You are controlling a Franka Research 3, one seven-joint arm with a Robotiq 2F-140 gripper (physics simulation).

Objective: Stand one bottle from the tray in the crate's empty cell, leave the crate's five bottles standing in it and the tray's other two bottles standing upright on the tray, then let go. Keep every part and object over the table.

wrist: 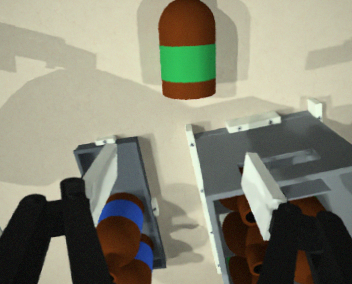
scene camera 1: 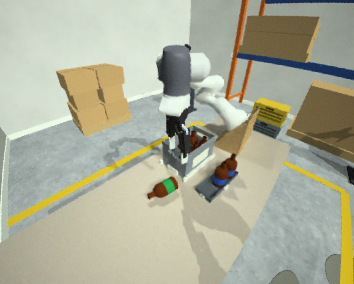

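A brown bottle with a green label [scene camera 1: 166,188] [wrist: 187,64] lies on its side on the table, in front of the crate and off the tray. The dark tray [scene camera 1: 207,192] [wrist: 129,167] holds two upright blue-label bottles, one nearer [scene camera 1: 220,176] [wrist: 120,230] and one behind it [scene camera 1: 231,166] [wrist: 145,256]. The grey crate [scene camera 1: 173,161] [wrist: 225,157] holds several brown bottles; their exact number and the empty cell are hard to make out. My gripper [scene camera 1: 179,149] [wrist: 180,164] is open and empty, raised above the table. In the wrist view its fingers overlap the tray and the crate.
A brown upright board [scene camera 1: 239,136] stands behind the crate on the table [scene camera 1: 125,225]. Stacked cartons [scene camera 1: 95,100], a shelf rack [scene camera 1: 237,45] and yellow and grey boxes [scene camera 1: 271,112] stand beyond the table.
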